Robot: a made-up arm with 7 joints.
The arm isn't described. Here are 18 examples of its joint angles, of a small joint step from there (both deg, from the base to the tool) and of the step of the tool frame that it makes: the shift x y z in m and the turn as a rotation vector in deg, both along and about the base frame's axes.
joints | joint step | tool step
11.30 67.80 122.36 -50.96 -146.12 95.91 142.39 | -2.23 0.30 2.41 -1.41 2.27 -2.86 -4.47 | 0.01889 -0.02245 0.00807 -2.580 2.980 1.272
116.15 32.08 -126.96 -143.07 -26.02 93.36 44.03 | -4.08 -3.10 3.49 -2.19 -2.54 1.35 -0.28 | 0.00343 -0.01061 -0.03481 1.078 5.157 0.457
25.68 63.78 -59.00 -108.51 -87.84 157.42 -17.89 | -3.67 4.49 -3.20 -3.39 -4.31 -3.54 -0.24 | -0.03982 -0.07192 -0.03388 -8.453 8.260 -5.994
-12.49 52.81 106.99 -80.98 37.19 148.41 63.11 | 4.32 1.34 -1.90 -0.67 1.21 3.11 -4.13 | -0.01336 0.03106 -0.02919 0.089 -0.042 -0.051
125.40 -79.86 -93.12 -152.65 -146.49 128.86 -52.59 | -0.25 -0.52 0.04 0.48 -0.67 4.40 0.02 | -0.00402 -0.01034 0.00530 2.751 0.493 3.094
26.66 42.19 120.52 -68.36 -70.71 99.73 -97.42 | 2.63 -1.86 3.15 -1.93 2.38 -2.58 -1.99 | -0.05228 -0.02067 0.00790 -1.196 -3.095 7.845
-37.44 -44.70 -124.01 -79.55 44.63 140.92 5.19 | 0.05 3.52 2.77 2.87 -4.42 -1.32 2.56 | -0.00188 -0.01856 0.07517 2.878 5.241 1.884
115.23 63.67 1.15 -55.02 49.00 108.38 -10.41 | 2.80 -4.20 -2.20 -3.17 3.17 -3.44 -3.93 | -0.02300 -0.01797 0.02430 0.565 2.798 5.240
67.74 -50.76 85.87 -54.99 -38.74 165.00 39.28 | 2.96 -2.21 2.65 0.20 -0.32 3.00 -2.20 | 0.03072 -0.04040 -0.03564 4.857 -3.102 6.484
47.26 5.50 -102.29 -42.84 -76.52 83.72 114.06 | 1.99 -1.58 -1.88 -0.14 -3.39 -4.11 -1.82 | -0.02049 -0.02213 -0.00169 3.369 -0.341 -4.855
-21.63 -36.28 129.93 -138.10 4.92 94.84 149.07 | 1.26 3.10 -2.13 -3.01 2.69 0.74 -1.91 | 0.01585 -0.01389 0.01135 0.330 4.313 -3.095
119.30 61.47 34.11 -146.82 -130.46 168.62 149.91 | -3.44 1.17 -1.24 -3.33 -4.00 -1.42 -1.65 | 0.02361 0.01017 -0.00032 -1.140 -0.269 2.153
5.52 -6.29 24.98 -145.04 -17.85 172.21 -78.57 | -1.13 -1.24 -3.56 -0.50 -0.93 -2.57 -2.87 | 0.01262 -0.02517 -0.00130 -3.404 0.333 -2.221
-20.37 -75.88 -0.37 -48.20 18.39 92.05 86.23 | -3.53 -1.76 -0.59 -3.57 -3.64 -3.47 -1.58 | 0.01973 0.02883 0.00120 1.783 4.390 -7.975
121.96 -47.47 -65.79 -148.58 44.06 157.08 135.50 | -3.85 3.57 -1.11 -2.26 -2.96 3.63 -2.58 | 0.00197 -0.03059 0.00978 -4.215 -6.757 -3.907
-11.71 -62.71 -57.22 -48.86 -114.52 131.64 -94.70 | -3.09 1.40 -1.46 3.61 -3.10 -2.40 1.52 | -0.01387 0.01863 0.00422 0.927 -1.522 -9.484
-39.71 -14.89 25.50 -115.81 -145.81 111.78 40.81 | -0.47 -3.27 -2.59 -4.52 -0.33 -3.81 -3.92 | -0.01674 -0.02613 -0.00272 -3.381 0.556 -8.003
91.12 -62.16 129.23 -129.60 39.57 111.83 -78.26 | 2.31 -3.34 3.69 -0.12 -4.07 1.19 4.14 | 0.02293 -0.02862 -0.04062 7.635 -1.088 4.883
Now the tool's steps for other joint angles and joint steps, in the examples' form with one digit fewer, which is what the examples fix.
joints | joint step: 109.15 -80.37 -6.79 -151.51 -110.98 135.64 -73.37 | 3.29 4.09 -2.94 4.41 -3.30 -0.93 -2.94
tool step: 0.0159 0.0142 0.0226 -1.12 -2.30 -0.98
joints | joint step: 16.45 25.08 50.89 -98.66 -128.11 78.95 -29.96 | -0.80 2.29 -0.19 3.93 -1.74 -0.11 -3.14
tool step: 0.0272 -0.0006 0.0082 -0.61 0.05 -2.82
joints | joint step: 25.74 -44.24 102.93 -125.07 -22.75 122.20 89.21 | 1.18 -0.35 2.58 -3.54 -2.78 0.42 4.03
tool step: -0.0055 -0.0223 -0.0378 0.20 -3.21 0.80
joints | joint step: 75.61 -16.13 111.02 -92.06 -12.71 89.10 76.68 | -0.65 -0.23 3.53 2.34 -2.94 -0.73 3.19
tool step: 0.0013 -0.0315 0.0080 2.86 2.55 0.60
